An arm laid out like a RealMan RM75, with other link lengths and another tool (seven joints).
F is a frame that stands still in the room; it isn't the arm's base.
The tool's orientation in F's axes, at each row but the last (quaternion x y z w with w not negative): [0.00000 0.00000 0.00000 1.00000]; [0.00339 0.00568 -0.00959 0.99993]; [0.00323 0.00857 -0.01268 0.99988]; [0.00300 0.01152 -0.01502 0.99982]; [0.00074 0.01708 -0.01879 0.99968]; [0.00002 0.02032 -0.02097 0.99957]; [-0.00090 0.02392 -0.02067 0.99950]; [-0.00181 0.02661 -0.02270 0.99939]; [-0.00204 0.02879 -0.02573 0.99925]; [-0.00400 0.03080 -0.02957 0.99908]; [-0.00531 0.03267 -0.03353 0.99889]
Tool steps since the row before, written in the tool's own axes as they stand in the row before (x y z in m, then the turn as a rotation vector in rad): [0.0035 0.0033 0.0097 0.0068 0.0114 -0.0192]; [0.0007 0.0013 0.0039 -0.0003 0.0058 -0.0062]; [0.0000 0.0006 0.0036 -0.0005 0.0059 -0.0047]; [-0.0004 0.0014 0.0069 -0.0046 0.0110 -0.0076]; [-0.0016 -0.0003 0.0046 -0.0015 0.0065 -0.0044]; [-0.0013 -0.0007 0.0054 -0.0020 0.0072 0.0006]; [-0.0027 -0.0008 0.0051 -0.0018 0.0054 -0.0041]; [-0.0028 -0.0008 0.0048 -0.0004 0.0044 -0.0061]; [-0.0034 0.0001 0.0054 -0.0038 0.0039 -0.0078]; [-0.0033 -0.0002 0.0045 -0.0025 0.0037 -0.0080]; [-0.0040 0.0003 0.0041 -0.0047 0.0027 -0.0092]
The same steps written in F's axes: [0.0035 0.0033 0.0097 0.0068 0.0114 -0.0192]; [0.0008 0.0013 0.0039 -0.0003 0.0058 -0.0062]; [0.0001 0.0006 0.0036 -0.0004 0.0059 -0.0047]; [-0.0002 0.0014 0.0069 -0.0044 0.0112 -0.0074]; [-0.0015 -0.0002 0.0047 -0.0014 0.0066 -0.0043]; [-0.0011 -0.0006 0.0054 -0.0017 0.0073 0.0007]; [-0.0025 -0.0007 0.0052 -0.0018 0.0055 -0.0040]; [-0.0026 -0.0007 0.0049 -0.0005 0.0044 -0.0061]; [-0.0031 0.0003 0.0056 -0.0040 0.0041 -0.0076]; [-0.0030 0.0000 0.0047 -0.0028 0.0038 -0.0079]; [-0.0037 0.0006 0.0043 -0.0051 0.0029 -0.0089]
